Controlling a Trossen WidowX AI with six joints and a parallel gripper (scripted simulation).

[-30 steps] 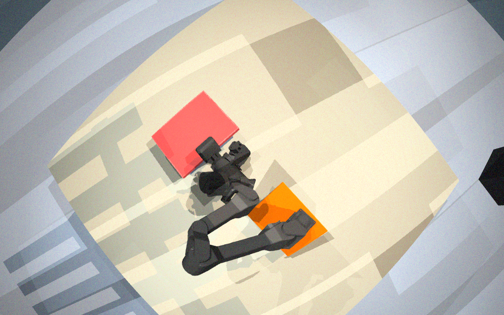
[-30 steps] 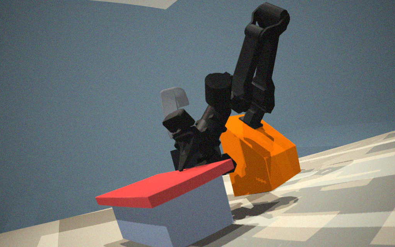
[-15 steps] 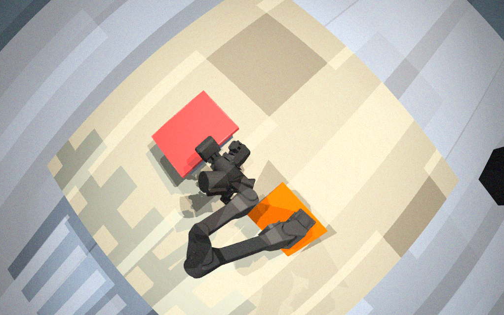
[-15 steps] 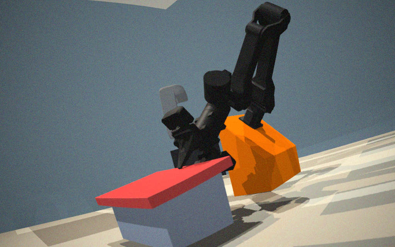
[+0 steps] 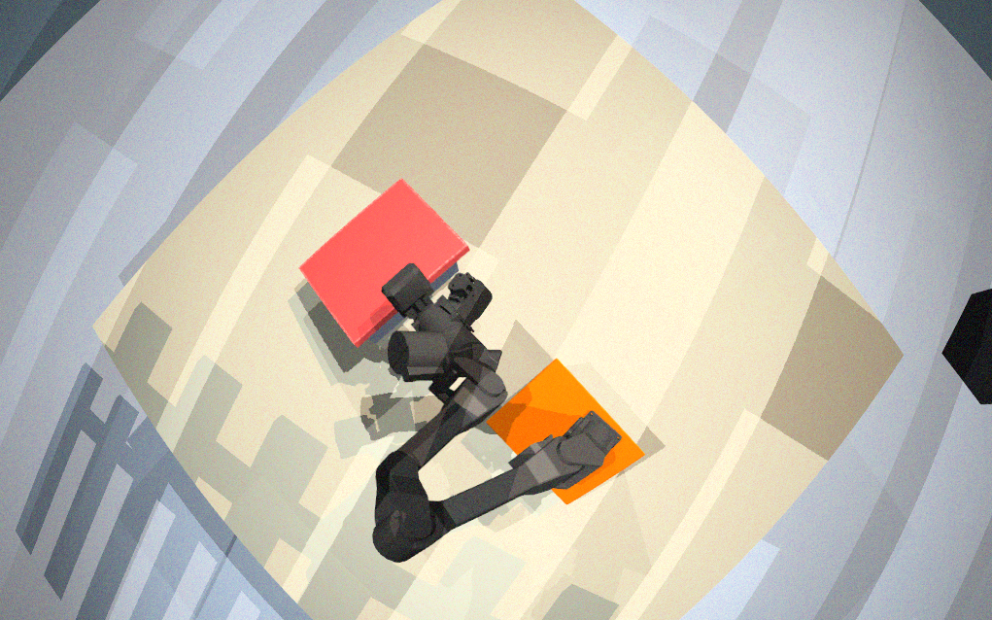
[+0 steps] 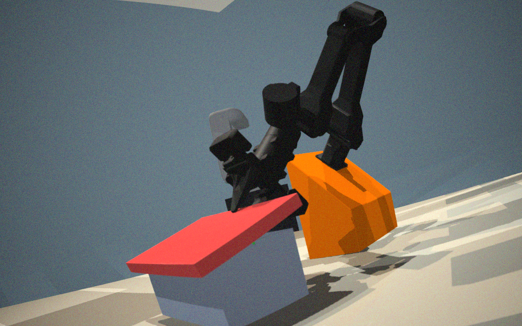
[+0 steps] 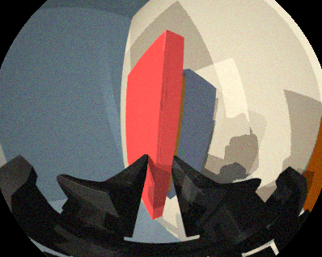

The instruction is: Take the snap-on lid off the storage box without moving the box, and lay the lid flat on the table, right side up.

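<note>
My gripper tip is 8 cm short of the red lid, 2 cm above it and 1 cm to the left of it. The rest, counted from my gripper tip: storage box: 8 cm below, 7 cm ahead, 1 cm to the right.
</note>
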